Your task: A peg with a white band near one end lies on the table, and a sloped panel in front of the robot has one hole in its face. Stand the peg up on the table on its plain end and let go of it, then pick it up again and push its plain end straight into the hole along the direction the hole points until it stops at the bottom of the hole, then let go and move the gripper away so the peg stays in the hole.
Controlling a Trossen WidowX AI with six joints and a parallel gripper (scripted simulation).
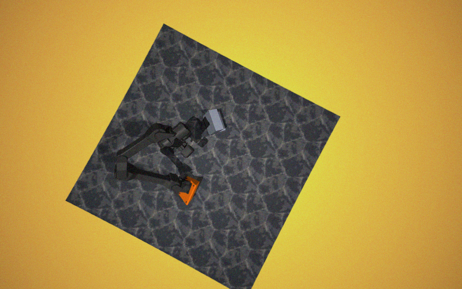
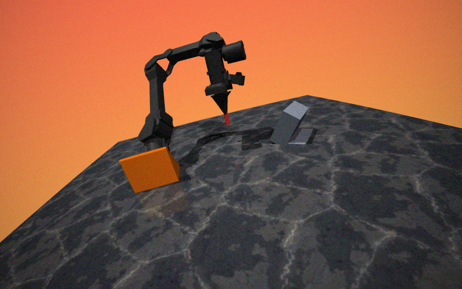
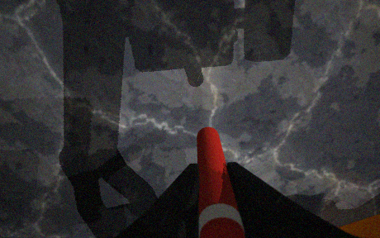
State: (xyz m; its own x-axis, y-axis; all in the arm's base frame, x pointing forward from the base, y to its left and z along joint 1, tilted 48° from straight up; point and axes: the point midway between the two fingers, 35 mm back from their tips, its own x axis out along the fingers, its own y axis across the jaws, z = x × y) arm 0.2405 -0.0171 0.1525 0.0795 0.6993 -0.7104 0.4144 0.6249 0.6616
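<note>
Right now my gripper tip is 18 cm short of the grey sloped panel, 11 cm to the left of it and 6 cm above it. Also, from my gripper tip: red peg (2 cm above); then flat foot plate (19 cm ahead, 13 cm to the right, 11 cm below).
</note>
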